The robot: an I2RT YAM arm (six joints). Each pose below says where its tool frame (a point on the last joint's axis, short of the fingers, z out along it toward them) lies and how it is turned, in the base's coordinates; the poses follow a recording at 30 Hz.
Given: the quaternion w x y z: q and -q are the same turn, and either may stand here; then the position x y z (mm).
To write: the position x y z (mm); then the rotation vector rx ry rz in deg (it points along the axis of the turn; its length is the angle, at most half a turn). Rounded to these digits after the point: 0 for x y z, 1 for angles.
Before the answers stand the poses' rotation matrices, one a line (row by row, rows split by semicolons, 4 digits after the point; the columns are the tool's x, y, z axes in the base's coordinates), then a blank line. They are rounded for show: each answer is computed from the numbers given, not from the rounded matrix.
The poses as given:
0.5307 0.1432 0.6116 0.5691 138 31 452
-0.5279 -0.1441 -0.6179 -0.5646 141 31 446
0.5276 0.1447 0.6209 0.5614 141 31 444
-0.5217 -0.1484 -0.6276 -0.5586 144 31 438
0.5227 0.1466 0.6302 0.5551 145 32 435
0.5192 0.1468 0.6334 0.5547 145 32 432
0.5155 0.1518 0.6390 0.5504 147 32 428
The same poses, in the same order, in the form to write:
-0.3957 -0.4288 0.8121; 0.7791 0.3113 0.5441; -0.4861 0.8480 0.2109
-0.4011 -0.4180 0.8151; 0.7742 0.3209 0.5456; -0.4897 0.8499 0.1949
-0.4014 -0.4127 0.8177; 0.7721 0.3278 0.5445; -0.4927 0.8498 0.1871
-0.4117 -0.3965 0.8205; 0.7690 0.3320 0.5463; -0.4890 0.8559 0.1683
-0.4106 -0.3955 0.8216; 0.7651 0.3407 0.5464; -0.4961 0.8529 0.1627
-0.4178 -0.3900 0.8206; 0.7620 0.3415 0.5503; -0.4949 0.8551 0.1545
-0.4225 -0.3734 0.8259; 0.7614 0.3481 0.5469; -0.4917 0.8599 0.1373

138 31 452 19.6 83.6 77.8
141 31 446 19.7 84.6 77.3
141 31 444 19.8 85.0 76.9
144 31 438 20.4 86.1 76.7
145 32 435 20.1 86.5 76.2
145 32 432 20.2 87.0 76.2
147 32 428 20.9 87.9 75.8

